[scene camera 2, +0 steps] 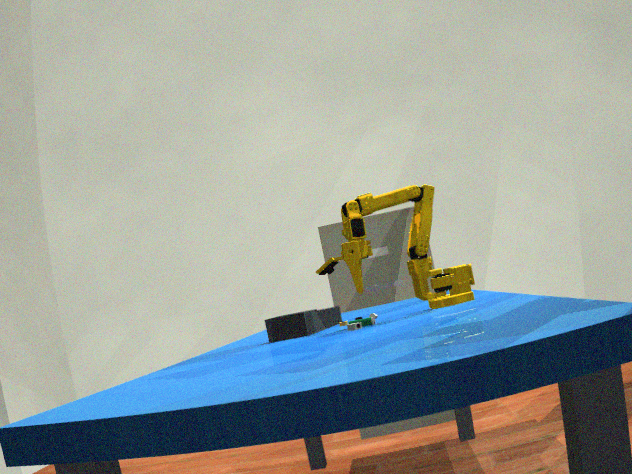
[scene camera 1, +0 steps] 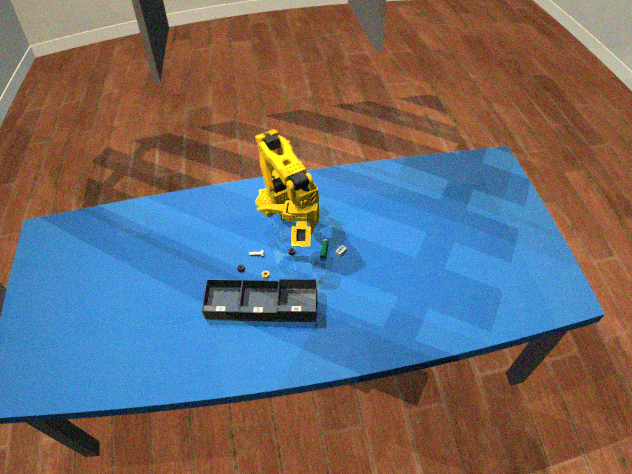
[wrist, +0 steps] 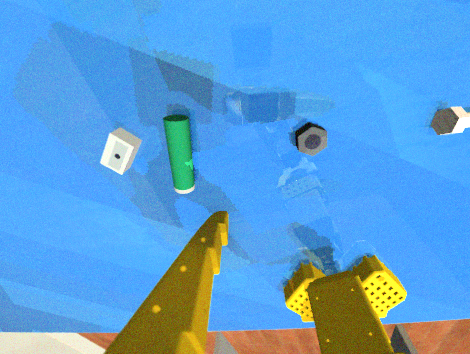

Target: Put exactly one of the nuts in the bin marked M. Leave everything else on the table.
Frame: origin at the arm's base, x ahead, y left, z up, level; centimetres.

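Seen in the pictures: hand, tool point: [scene camera 2: 360,291] [wrist: 227,223]; arm's base, link origin: [scene camera 2: 442,305] [wrist: 336,274].
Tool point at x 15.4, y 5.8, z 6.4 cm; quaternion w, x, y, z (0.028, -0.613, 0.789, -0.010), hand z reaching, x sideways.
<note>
Offsets run from my tool point to a thing's middle.
A dark hex nut @(dx -0.2, dy -4.4, dz -6.0 cm) [scene camera 1: 291,251] [wrist: 312,140] lies flat on the table. A tan nut @(dx +5.4, dy -11.4, dz -6.0 cm) [scene camera 1: 265,273] [scene camera 2: 343,323] lies near the bins, and a small dark piece @(dx +2.4, dy -17.0, dz -6.0 cm) [scene camera 1: 240,267], seemingly another nut, lies left of it. The black three-compartment bin tray @(dx +13.2, dy -13.4, dz -4.1 cm) [scene camera 1: 260,316] [scene camera 2: 286,329] stands in front of them; its labels are too small to read surely. My gripper [scene camera 1: 307,237] [scene camera 2: 339,282] is open and empty, well above the table on the arm's side of the first dark nut. In the wrist view one notched jaw shows, its tip below and left of that nut.
A green cylinder @(dx +0.7, dy +3.5, dz -5.7 cm) [scene camera 1: 324,248] [scene camera 2: 365,321] [wrist: 179,152] lies right of the dark nut in scene camera 1, with a white block @(dx +2.1, dy +7.3, dz -5.8 cm) [scene camera 1: 341,250] [scene camera 2: 352,327] [wrist: 120,151] beyond it. A white bolt @(dx -1.2, dy -12.8, dz -5.9 cm) [scene camera 1: 256,253] [wrist: 462,120] lies to the nut's left. The arm's yellow base shows low in the wrist view.
</note>
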